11 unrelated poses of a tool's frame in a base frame.
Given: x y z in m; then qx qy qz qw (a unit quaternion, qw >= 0).
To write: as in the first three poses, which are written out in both.
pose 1, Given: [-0.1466 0.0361 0.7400 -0.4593 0.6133 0.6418 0.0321]
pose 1, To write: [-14.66 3.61 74.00 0.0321 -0.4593 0.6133 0.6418]
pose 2, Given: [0.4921 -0.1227 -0.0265 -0.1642 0.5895 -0.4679 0.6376]
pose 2, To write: [49.21 -12.27 -2.65 0.6376 -0.1642 0.5895 -0.4679]
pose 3, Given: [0.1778 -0.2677 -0.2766 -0.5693 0.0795 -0.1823 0.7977]
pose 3, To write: [17.78 -26.77 -27.66 0.7977 -0.5693 0.0795 -0.1823]
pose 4, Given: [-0.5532 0.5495 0.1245 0.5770 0.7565 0.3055 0.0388]
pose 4, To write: [-55.32 54.95 12.45 0.0388 0.5770 0.7565 0.3055]
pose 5, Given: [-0.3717 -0.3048 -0.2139 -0.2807 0.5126 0.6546 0.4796]
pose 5, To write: [-37.17 -30.48 -21.39 0.4796 -0.2807 0.5126 0.6546]
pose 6, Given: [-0.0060 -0.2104 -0.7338 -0.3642 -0.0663 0.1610 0.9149]
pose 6, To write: [-0.60 -21.04 -73.38 0.9149 -0.3642 -0.0663 0.1610]
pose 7, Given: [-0.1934 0.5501 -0.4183 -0.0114 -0.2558 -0.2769 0.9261]
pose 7, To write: [-19.34 55.01 -41.83 0.9261 -0.0114 -0.2558 -0.2769]
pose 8, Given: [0.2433 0.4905 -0.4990 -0.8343 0.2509 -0.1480 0.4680]
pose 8, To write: [24.33 49.05 -49.90 0.4680 -0.8343 0.2509 -0.1480]
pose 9, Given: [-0.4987 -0.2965 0.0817 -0.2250 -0.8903 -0.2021 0.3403]
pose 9, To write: [-49.87 -29.65 8.17 0.3403 -0.2250 -0.8903 -0.2021]
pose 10, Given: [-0.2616 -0.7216 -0.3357 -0.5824 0.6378 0.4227 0.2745]
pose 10, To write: [-26.16 -72.16 -33.57 0.2745 -0.5824 0.6378 0.4227]
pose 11, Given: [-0.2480 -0.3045 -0.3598 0.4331 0.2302 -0.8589 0.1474]
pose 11, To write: [-24.80 -30.45 -35.98 0.1474 0.4331 0.2302 -0.8589]
